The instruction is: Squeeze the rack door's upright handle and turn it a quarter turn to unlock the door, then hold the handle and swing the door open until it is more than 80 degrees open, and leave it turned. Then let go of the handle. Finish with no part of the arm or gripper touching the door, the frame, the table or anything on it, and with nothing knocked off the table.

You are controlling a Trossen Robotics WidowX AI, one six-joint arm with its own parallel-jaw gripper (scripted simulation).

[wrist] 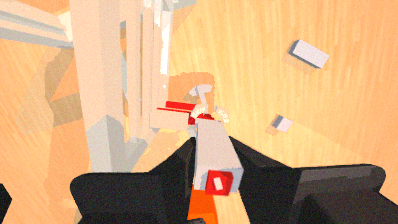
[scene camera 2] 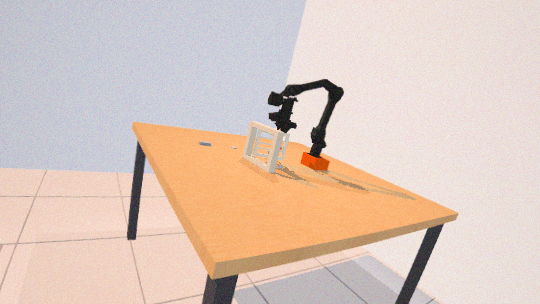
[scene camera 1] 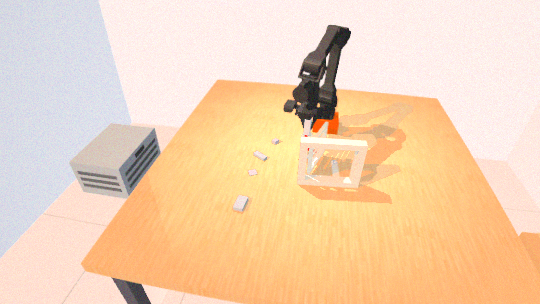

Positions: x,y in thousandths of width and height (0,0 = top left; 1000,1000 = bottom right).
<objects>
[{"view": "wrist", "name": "my gripper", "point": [529,632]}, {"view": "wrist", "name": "white rack frame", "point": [117,136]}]
</objects>
